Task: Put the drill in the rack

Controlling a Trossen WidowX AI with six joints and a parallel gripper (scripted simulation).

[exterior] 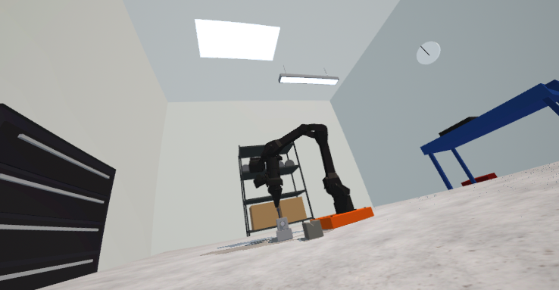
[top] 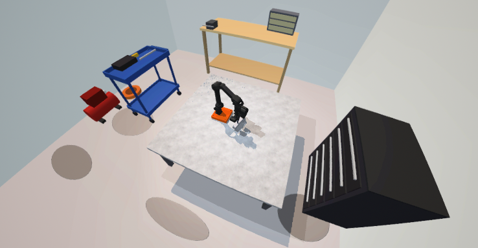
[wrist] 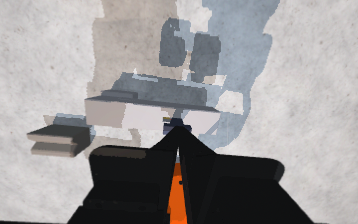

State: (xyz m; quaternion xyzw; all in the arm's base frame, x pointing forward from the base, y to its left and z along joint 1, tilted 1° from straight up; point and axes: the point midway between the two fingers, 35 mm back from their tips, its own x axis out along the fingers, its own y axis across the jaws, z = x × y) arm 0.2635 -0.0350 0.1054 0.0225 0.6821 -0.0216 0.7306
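Right now my gripper tip is 4 cm above the dark key. Round my gripper tip: drill 7 cm to the left, 6 cm below; rack 7 cm behind, 21 cm to the left, 9 cm below.
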